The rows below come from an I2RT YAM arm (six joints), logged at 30 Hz.
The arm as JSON. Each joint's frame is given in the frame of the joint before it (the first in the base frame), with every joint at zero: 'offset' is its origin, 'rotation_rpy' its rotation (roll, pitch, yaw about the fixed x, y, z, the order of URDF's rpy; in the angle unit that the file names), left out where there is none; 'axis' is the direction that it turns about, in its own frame. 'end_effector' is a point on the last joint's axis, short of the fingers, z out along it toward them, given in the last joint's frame.
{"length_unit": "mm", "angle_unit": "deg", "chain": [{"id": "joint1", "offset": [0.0, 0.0, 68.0], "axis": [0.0, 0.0, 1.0]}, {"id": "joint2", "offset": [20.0, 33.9, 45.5], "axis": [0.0, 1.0, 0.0]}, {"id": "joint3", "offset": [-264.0, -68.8, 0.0], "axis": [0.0, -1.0, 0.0]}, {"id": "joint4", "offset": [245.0, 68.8, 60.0], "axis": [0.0, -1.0, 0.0]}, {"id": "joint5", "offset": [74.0, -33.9, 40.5], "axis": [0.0, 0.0, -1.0]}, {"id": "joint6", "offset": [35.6, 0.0, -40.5], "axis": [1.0, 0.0, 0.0]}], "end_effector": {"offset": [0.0, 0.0, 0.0], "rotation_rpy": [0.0, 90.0, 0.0]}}
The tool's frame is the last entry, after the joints.
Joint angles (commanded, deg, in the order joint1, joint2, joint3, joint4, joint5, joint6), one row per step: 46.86 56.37 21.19 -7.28 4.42 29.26; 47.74 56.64 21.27 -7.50 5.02 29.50; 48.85 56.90 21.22 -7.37 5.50 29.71; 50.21 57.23 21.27 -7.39 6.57 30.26; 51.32 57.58 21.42 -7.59 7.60 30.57; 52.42 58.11 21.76 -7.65 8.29 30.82; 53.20 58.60 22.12 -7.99 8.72 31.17; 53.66 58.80 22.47 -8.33 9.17 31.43; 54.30 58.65 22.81 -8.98 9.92 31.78; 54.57 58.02 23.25 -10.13 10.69 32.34; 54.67 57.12 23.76 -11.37 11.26 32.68; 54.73 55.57 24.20 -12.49 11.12 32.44; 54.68 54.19 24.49 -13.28 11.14 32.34; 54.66 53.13 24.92 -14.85 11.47 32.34; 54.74 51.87 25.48 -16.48 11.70 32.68; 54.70 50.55 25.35 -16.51 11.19 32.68; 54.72 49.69 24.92 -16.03 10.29 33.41; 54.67 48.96 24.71 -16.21 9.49 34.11
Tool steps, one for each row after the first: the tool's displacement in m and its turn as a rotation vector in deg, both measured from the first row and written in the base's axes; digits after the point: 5 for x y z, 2 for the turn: -0.00171 0.00188 -0.00065 -0.44 0.10 0.28; -0.00403 0.00436 -0.00149 -0.68 0.07 0.89; -0.00666 0.00721 -0.00218 -1.08 -0.02 1.10; -0.00870 0.00955 -0.00262 -1.67 -0.17 1.25; -0.01034 0.01271 -0.00240 -2.03 -0.27 1.68; -0.01154 0.01502 -0.00235 -2.39 -0.06 1.91; -0.01209 0.01643 -0.00149 -2.59 -0.07 1.87; -0.01346 0.01745 -0.00002 -2.84 -0.24 1.73; -0.01433 0.01699 0.00279 -2.91 -0.35 1.06; -0.01498 0.01604 0.00667 -2.82 -0.61 0.52; -0.01636 0.01460 0.01218 -2.19 -1.16 0.83; -0.01733 0.01291 0.01678 -1.54 -1.73 0.81; -0.01848 0.01084 0.02013 -1.74 -1.86 0.55; -0.02001 0.00887 0.02467 -1.49 -1.93 0.23; -0.02139 0.00725 0.02757 -0.34 -2.33 0.54; -0.02273 0.00642 0.02812 1.18 -2.02 0.74; -0.02395 0.00527 0.02861 2.16 -1.44 0.82
